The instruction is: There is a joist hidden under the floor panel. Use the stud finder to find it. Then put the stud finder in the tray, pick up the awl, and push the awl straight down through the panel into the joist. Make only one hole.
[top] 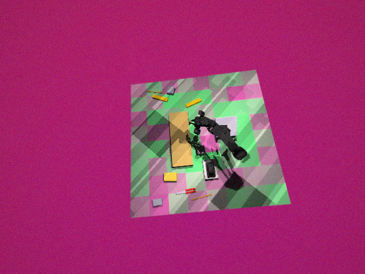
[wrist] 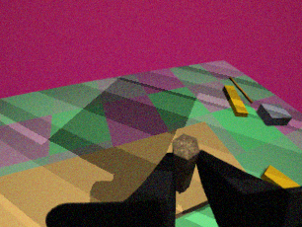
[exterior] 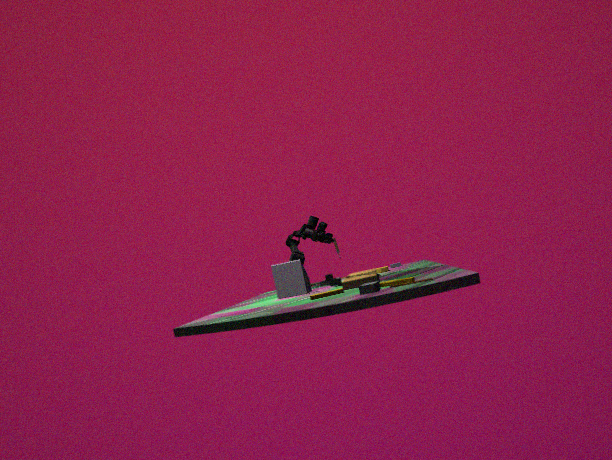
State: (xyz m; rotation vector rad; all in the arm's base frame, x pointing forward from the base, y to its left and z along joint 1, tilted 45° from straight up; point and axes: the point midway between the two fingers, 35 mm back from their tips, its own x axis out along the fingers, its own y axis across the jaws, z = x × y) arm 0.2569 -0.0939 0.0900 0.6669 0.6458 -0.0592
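Now: gripper tip 6 cm above the awl, 1 cm to the left of it and 1 cm short of it. Round my gripper tip: yellow block 40 cm to the left, 25 cm below, 19 cm ahead; stud finder 33 cm to the left, 21 cm below, 16 cm behind; white tray 34 cm to the left, 25 cm below, 16 cm behind.
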